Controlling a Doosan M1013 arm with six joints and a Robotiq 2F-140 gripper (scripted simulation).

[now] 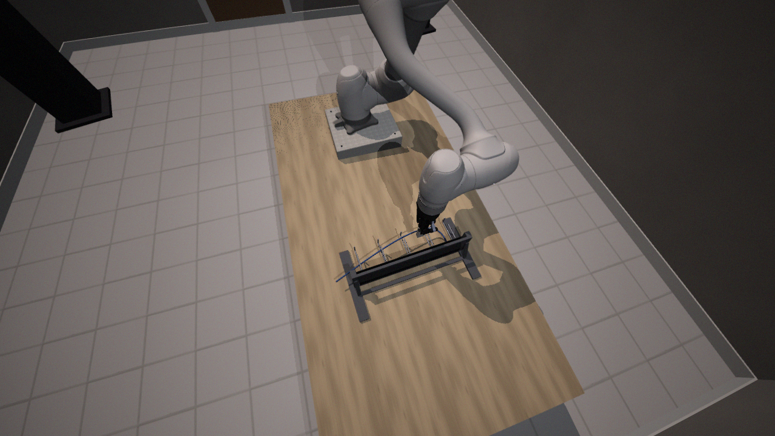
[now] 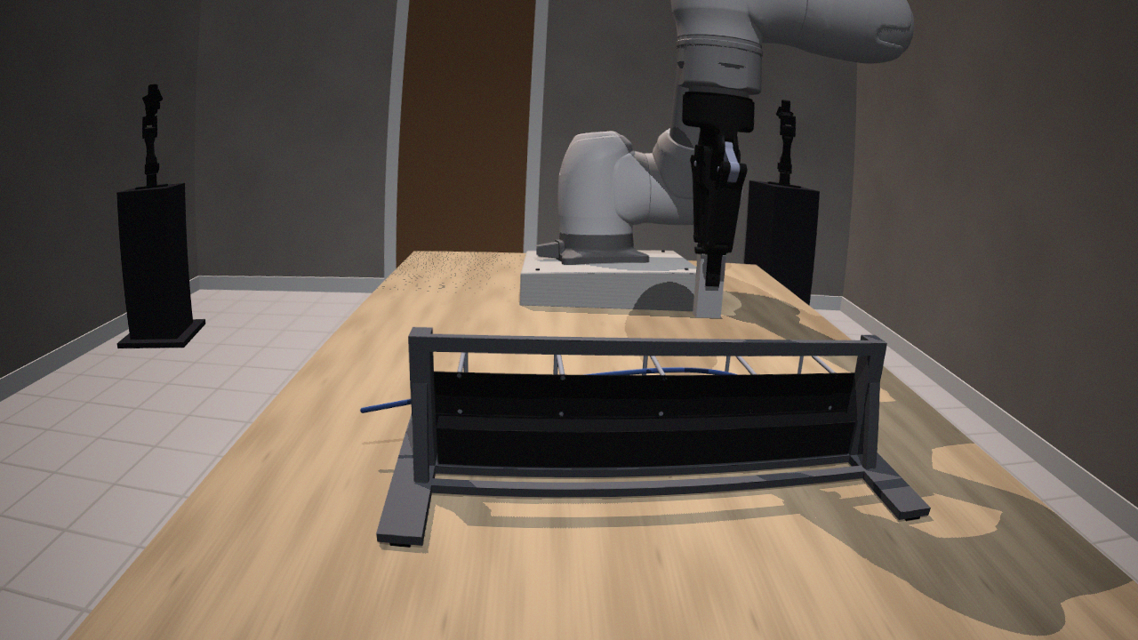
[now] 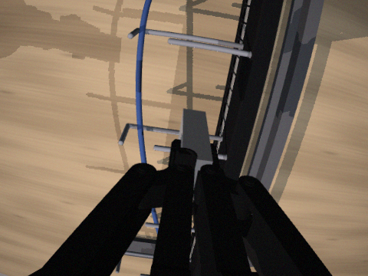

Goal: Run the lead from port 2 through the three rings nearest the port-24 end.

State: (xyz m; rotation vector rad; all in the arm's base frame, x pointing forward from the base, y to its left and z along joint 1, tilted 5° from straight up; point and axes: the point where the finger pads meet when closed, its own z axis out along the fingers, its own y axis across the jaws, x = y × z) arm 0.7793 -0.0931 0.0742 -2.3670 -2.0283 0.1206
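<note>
The dark rack lies 11 cm below my hand, 6 cm to the right of it and 5 cm ahead of it.
</note>
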